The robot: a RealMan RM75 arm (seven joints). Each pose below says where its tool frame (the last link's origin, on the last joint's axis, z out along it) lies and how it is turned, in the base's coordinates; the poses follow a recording.
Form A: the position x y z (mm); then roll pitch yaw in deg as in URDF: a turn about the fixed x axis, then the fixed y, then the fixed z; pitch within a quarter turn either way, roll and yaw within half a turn.
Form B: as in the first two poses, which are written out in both.
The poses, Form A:
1: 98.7 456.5 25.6 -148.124 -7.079 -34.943
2: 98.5 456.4 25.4 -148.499 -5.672 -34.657
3: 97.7 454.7 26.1 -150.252 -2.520 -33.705
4: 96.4 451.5 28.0 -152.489 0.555 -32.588
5: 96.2 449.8 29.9 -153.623 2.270 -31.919
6: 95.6 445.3 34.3 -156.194 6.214 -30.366
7: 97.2 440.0 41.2 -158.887 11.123 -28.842
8: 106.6 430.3 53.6 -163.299 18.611 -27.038
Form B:
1: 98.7 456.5 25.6 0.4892 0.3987 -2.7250
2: 98.5 456.4 25.4 0.4955 0.3752 -2.7187
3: 97.7 454.7 26.1 0.5089 0.3121 -2.7175
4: 96.4 451.5 28.0 0.5192 0.2440 -2.7237
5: 96.2 449.8 29.9 0.5227 0.2062 -2.7252
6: 95.6 445.3 34.3 0.5280 0.1189 -2.7288
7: 97.2 440.0 41.2 0.5363 0.0161 -2.7275
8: 106.6 430.3 53.6 0.5496 -0.1421 -2.7312
